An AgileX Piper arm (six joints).
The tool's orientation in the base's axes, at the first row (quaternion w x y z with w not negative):
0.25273, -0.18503, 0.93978, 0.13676
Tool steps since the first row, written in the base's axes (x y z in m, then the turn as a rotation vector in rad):
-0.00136, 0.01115, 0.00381, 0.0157, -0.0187, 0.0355
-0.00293, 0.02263, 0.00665, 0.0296, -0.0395, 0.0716
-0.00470, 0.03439, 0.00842, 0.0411, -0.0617, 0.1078
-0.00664, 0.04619, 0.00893, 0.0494, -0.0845, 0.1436
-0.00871, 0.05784, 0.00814, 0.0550, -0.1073, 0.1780
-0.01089, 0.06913, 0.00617, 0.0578, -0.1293, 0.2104
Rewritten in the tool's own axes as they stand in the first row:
-0.00402, 0.01116, 0.00015, -0.0261, -0.0175, -0.0295
-0.00745, 0.02254, 0.00114, -0.0504, -0.0359, -0.0611
-0.01023, 0.03409, 0.00303, -0.0725, -0.0547, -0.0942
-0.01223, 0.04553, 0.00592, -0.0916, -0.0727, -0.1285
-0.01339, 0.05668, 0.00978, -0.1079, -0.0898, -0.1629
-0.01375, 0.06736, 0.01446, -0.1210, -0.1053, -0.1965

